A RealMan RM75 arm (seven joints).
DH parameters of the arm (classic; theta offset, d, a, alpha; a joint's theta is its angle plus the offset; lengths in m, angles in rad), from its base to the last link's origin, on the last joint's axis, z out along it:
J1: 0 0.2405 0 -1.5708
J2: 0 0 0 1.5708
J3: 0 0.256 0 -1.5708
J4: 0 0 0 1.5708
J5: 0 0.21 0 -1.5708
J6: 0 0 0 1.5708
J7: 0 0.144 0 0
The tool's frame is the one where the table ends.
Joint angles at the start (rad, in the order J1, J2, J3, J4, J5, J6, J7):
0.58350, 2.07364, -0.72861, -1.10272, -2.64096, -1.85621, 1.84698
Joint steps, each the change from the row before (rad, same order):
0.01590, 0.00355, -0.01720, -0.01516, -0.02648, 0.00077, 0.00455
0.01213, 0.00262, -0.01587, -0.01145, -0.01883, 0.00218, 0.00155
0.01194, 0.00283, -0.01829, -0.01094, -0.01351, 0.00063, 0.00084
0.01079, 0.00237, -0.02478, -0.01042, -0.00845, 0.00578, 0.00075
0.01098, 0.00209, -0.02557, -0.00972, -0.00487, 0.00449, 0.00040
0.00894, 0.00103, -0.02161, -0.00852, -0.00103, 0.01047, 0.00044
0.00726, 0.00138, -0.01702, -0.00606, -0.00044, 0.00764, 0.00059
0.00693, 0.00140, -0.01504, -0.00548, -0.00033, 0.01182, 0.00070
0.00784, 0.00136, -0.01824, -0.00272, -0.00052, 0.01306, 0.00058
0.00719, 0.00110, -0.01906, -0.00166, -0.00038, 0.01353, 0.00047
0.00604, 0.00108, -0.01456, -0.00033, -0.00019, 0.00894, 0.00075
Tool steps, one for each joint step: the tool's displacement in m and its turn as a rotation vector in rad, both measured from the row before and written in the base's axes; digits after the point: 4 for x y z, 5 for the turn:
-0.0045, 0.0041, 0.0001, -0.00920, -0.03586, 0.01914
-0.0038, 0.0034, -0.0001, -0.00682, -0.02811, 0.01879
-0.0047, 0.0032, -0.0007, -0.00889, -0.02366, 0.02199
-0.0052, 0.0037, -0.0013, -0.00742, -0.02386, 0.02723
-0.0058, 0.0036, -0.0016, -0.00868, -0.02044, 0.02898
-0.0051, 0.0040, -0.0011, 0.00011, -0.01632, 0.02758
-0.0042, 0.0029, -0.0013, -0.00107, -0.01150, 0.02142
-0.0039, 0.0034, -0.0011, 0.00388, -0.01067, 0.02118
-0.0042, 0.0034, -0.0019, 0.00098, -0.01184, 0.02248
-0.0039, 0.0032, -0.0021, 0.00033, -0.01194, 0.02202
-0.0032, 0.0022, -0.0019, -0.00165, -0.00831, 0.01601

